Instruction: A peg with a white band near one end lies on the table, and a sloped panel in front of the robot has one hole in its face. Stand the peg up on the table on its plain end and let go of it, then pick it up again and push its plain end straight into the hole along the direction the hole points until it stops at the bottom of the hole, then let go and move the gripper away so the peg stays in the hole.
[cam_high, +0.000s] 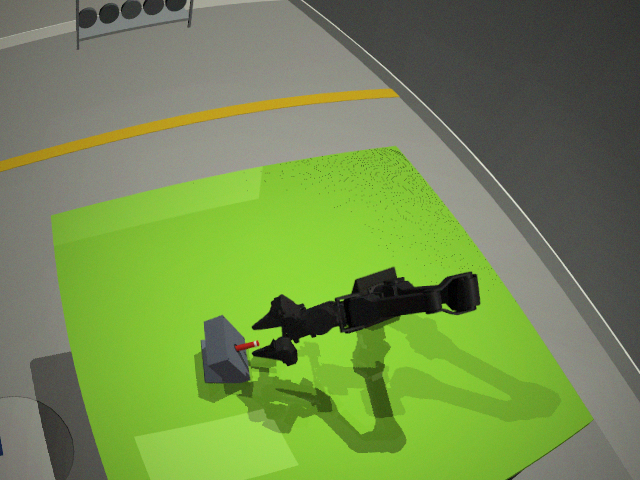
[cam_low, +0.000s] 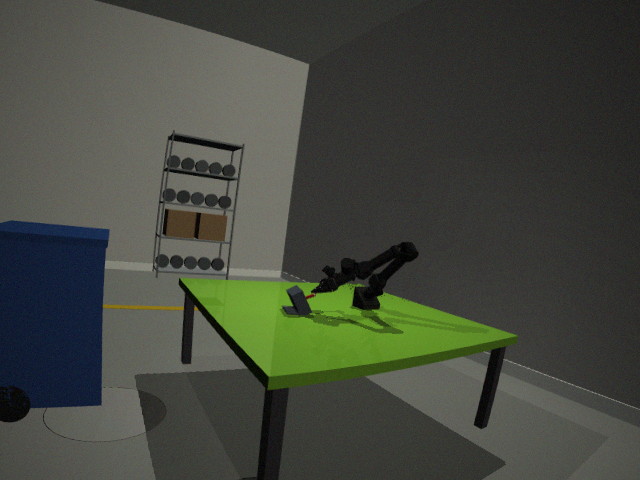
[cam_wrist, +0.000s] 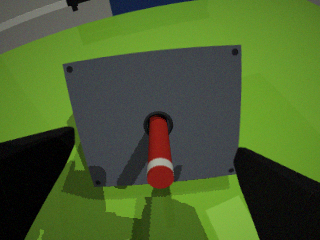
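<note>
My gripper tip is 10 mm short of the peg and 20 mm above it. Round my gripper tip: sloped panel (60 mm ahead, 20 mm to the right, 40 mm below).
</note>
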